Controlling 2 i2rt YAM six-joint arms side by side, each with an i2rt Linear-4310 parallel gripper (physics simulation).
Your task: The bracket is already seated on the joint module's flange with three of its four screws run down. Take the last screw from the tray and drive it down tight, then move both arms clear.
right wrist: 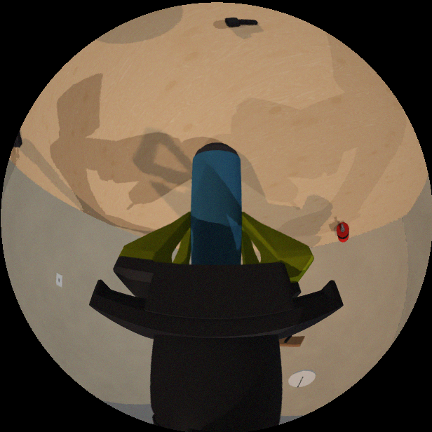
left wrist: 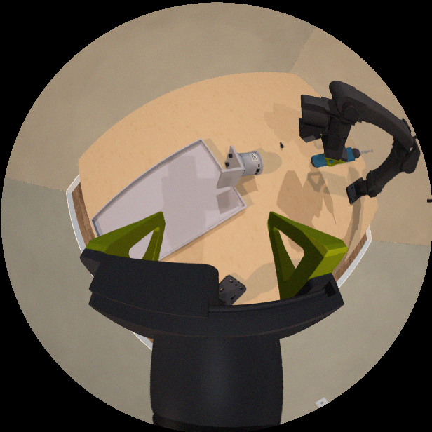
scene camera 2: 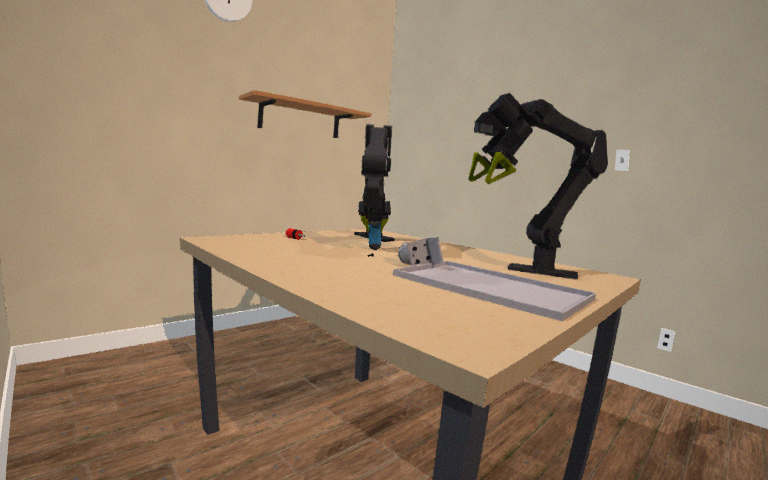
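A small black screw lies on the table between the driver and the joint module. The grey joint module lies on its side with the bracket on its end, at the tray's corner. Dark spots show on the bracket; screws and holes cannot be told apart. My right gripper is shut on a blue driver, low over the table, its bit toward the right arm's base. My left gripper is open and empty, high above the table.
The grey tray lies beside the module, toward the right of the table in scene camera 2. A red and black tool lies near the table's far left edge. A wall shelf hangs behind.
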